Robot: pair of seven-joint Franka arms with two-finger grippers.
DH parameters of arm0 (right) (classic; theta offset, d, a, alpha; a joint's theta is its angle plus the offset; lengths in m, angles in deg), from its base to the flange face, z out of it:
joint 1: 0 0.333 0 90
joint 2: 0 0 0 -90
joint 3: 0 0.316 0.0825 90
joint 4: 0 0 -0.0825 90
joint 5: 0 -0.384 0 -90
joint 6: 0 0 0.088 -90
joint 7: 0 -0.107 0 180
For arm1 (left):
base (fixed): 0 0 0 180
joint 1: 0 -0.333 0 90
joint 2: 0 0 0 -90
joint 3: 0 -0.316 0.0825 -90
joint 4: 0 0 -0.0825 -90
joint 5: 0 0.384 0 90
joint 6: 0 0 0.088 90
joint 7: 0 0.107 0 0
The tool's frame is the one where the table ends.
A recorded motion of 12 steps. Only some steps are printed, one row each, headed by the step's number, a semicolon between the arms.
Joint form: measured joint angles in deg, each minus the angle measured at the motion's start. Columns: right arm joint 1, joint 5, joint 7, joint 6, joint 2, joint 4, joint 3; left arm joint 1, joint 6, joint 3, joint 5, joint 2, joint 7, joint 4.
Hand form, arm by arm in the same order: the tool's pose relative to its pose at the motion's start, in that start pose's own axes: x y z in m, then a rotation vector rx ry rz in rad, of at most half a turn. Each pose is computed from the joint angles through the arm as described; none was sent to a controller.
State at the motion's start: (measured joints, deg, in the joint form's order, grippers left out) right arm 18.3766 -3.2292 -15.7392 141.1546 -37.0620 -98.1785 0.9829; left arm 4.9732 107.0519 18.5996 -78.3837 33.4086 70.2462 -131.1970
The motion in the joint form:
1: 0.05 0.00 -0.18 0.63 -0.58 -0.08 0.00; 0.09 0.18 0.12 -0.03 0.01 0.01 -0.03
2: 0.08 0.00 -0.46 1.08 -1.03 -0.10 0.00; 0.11 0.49 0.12 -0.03 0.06 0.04 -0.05
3: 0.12 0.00 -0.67 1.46 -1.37 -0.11 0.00; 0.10 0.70 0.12 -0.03 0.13 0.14 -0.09
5: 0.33 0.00 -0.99 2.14 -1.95 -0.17 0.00; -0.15 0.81 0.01 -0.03 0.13 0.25 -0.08
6: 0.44 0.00 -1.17 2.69 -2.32 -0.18 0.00; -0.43 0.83 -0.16 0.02 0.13 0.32 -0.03
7: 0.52 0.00 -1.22 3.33 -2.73 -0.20 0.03; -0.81 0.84 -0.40 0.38 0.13 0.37 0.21
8: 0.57 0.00 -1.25 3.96 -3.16 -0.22 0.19; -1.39 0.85 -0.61 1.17 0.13 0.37 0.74
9: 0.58 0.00 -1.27 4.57 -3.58 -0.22 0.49; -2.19 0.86 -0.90 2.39 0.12 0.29 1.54
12: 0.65 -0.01 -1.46 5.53 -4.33 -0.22 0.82; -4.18 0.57 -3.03 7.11 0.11 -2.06 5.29
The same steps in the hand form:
1: -0.0012 0.0002 0.0064 -0.0004 -0.0004 0.0028; -0.0003 0.0001 0.0015 0.0017 -0.0019 0.0003
2: -0.0019 0.0003 0.0111 -0.0007 -0.0007 0.0075; -0.0004 -0.0008 0.0013 0.0064 -0.0007 -0.0002
3: -0.0025 0.0002 0.0145 -0.0007 -0.0002 0.0108; -0.0008 -0.0018 0.0012 0.0094 0.0003 -0.0002
5: -0.0042 -0.0015 0.0207 -0.0006 0.0003 0.0132; -0.0004 -0.0027 -0.0019 0.0121 0.0068 0.0004
6: -0.0049 -0.0024 0.0243 0.0002 0.0031 0.0148; 0.0004 -0.0036 -0.0056 0.0141 0.0136 0.0009
7: -0.0056 -0.0032 0.0282 0.0015 0.0064 0.0142; 0.0023 -0.0043 -0.0110 0.0187 0.0193 0.0049
8: -0.0068 -0.0050 0.0325 0.0041 0.0087 0.0123; 0.0060 -0.0043 -0.0185 0.0261 0.0230 0.0145
9: -0.0082 -0.0077 0.0365 0.0084 0.0106 0.0093; 0.0114 -0.0042 -0.0292 0.0375 0.0265 0.0280
12: -0.0106 -0.0111 0.0438 0.0133 0.0126 0.0083; 0.0333 -0.0025 -0.0729 0.0916 0.0378 0.0488

